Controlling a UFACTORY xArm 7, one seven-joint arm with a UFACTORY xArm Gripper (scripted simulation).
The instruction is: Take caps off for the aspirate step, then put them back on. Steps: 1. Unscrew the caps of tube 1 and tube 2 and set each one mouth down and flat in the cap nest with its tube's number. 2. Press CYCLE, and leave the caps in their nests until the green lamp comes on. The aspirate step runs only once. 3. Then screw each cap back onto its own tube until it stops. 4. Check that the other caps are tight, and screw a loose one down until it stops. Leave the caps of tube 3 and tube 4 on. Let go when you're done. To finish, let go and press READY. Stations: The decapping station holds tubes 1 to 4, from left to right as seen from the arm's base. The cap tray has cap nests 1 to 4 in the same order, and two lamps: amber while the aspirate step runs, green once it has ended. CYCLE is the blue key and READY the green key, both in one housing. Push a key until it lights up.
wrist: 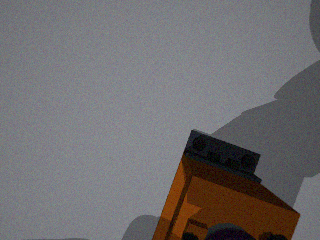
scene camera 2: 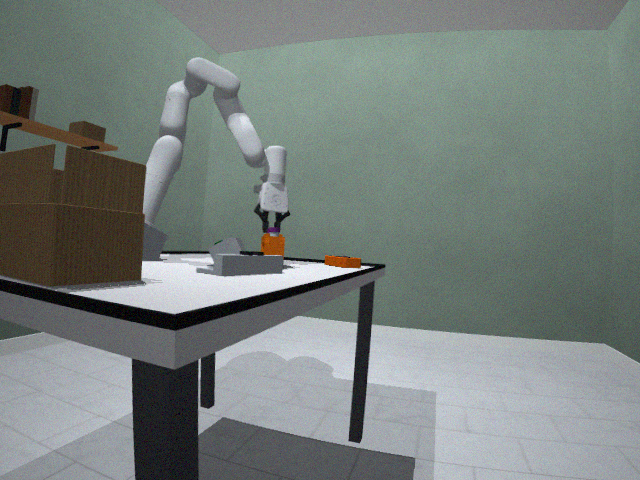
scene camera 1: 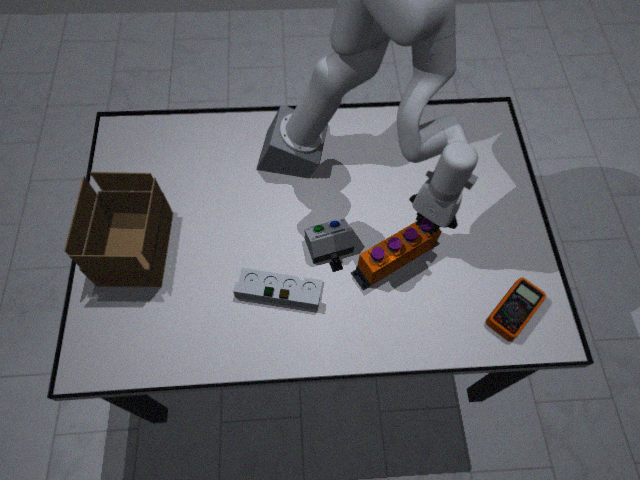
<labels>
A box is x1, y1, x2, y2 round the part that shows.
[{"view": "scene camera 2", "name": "my gripper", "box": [254, 181, 289, 232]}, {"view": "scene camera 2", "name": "cardboard box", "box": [0, 144, 146, 286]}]
</labels>
